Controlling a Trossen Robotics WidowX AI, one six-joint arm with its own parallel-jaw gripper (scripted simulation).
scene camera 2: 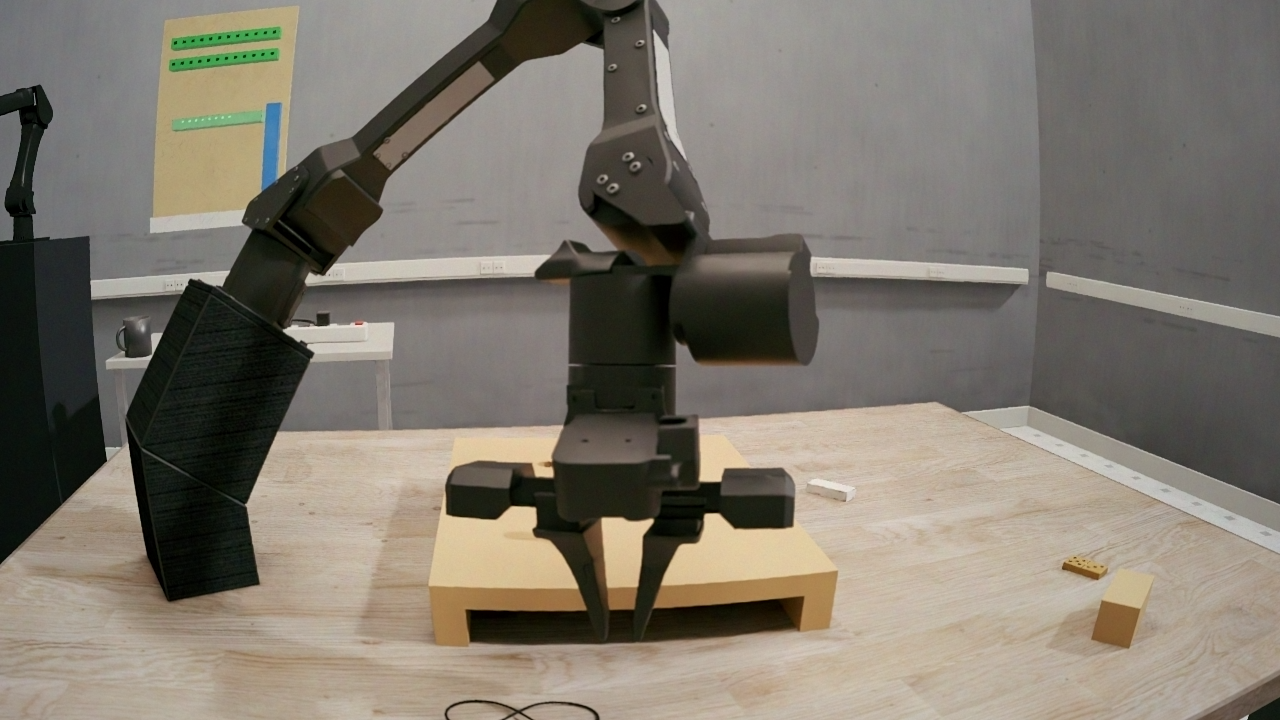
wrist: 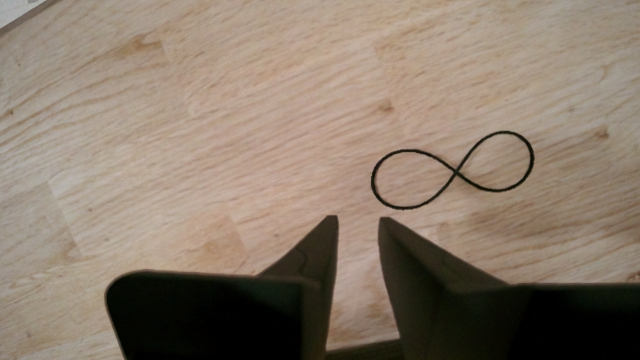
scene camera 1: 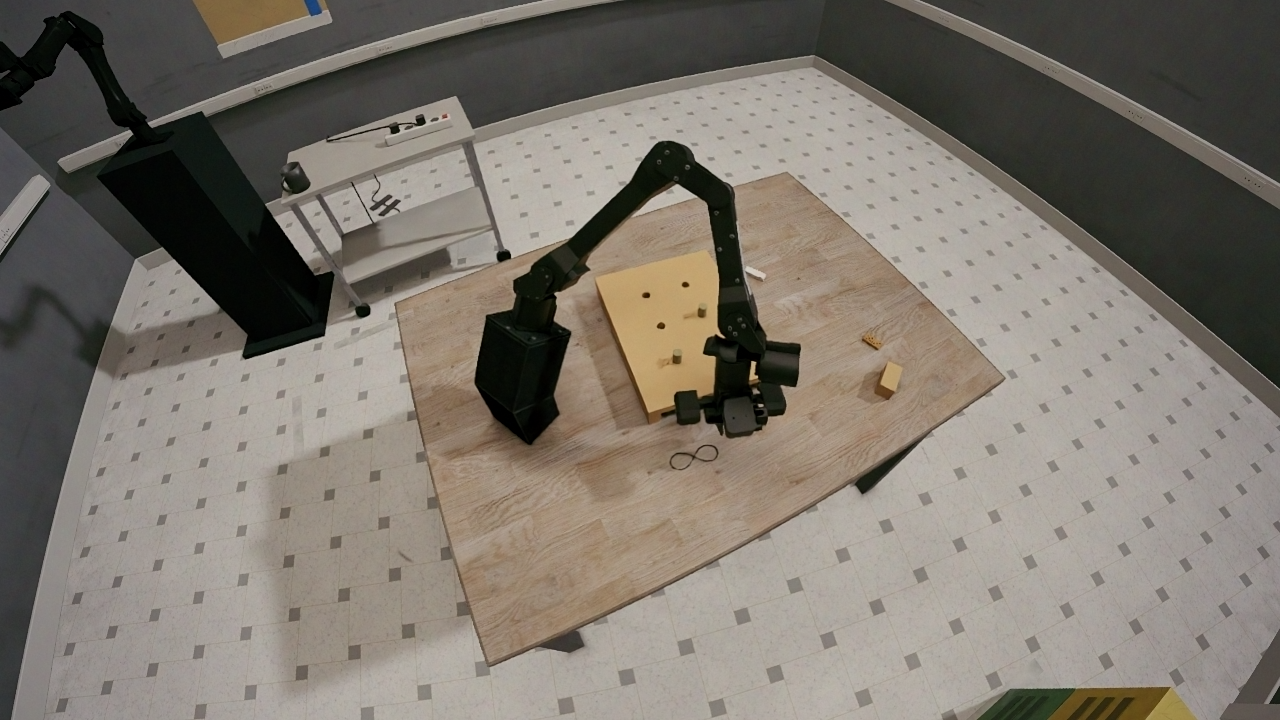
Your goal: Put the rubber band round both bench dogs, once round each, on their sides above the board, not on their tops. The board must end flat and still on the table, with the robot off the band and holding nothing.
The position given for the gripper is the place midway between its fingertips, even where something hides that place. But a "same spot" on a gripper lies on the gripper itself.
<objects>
The gripper shows in scene camera 2, in the wrist view [357, 226] and in scene camera 1. A tan board shows in scene camera 2 and in scene camera 1; in the wrist view it is out of frame. The same spot on the gripper: [scene camera 1: 711, 416] is [scene camera 2: 549, 513]. One and the same spot on the tan board: [scene camera 1: 657, 367] is [scene camera 2: 501, 538].
</objects>
